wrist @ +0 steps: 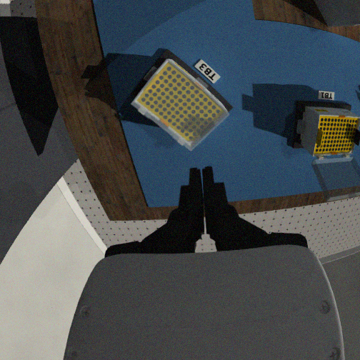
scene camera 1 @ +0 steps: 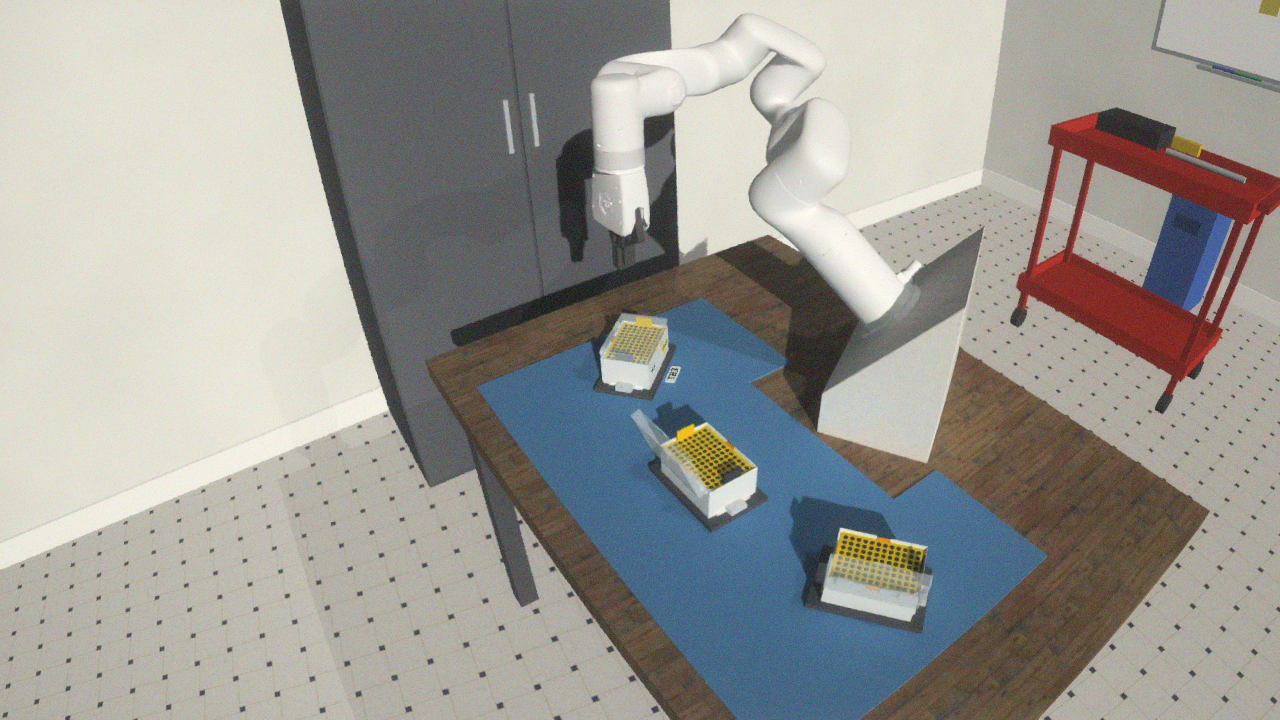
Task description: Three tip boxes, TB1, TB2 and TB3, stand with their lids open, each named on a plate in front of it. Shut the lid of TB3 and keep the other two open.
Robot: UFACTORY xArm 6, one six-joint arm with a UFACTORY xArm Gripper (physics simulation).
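Where they show: gripper, between the fingertips: (scene camera 1: 624, 265); arm's base, origin of its link: (scene camera 1: 891, 314).
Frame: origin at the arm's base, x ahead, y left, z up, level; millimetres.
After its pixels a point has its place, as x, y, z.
TB3 (scene camera 1: 635, 349) @[318, -282, -75] (wrist: 182, 102), a white box with a yellow tip rack, stands at the far end; its clear lid lies flat over the top, shut. Its name plate (scene camera 1: 672, 374) @[254, -265, -151] (wrist: 207, 71) lies beside it. TB1 (scene camera 1: 735, 490) @[382, 37, -116] (wrist: 335, 135) is the middle box, its clear lid (scene camera 1: 651, 431) @[464, -42, -10] (wrist: 337, 177) open and tilted back. The nearest box, TB2 by elimination, (scene camera 1: 881, 553) @[330, 261, -96] has its clear lid open on the camera side; its plate cannot be read. My gripper (scene camera 1: 623, 263) @[316, -299, 77] (wrist: 202, 182) is shut and empty, high above and behind TB3, apart from it.
The boxes stand on a blue mat (scene camera 1: 626, 501) @[494, -74, -153] (wrist: 170, 185) on the wooden table (scene camera 1: 1056, 465) @[-73, 334, -156] (wrist: 95, 150). A grey cabinet (scene camera 1: 429, 179) stands behind the far table edge. The arm's white pedestal (scene camera 1: 886, 402) @[125, 96, -59] stands beside the mat. A red cart (scene camera 1: 1114, 308) stands away at the right.
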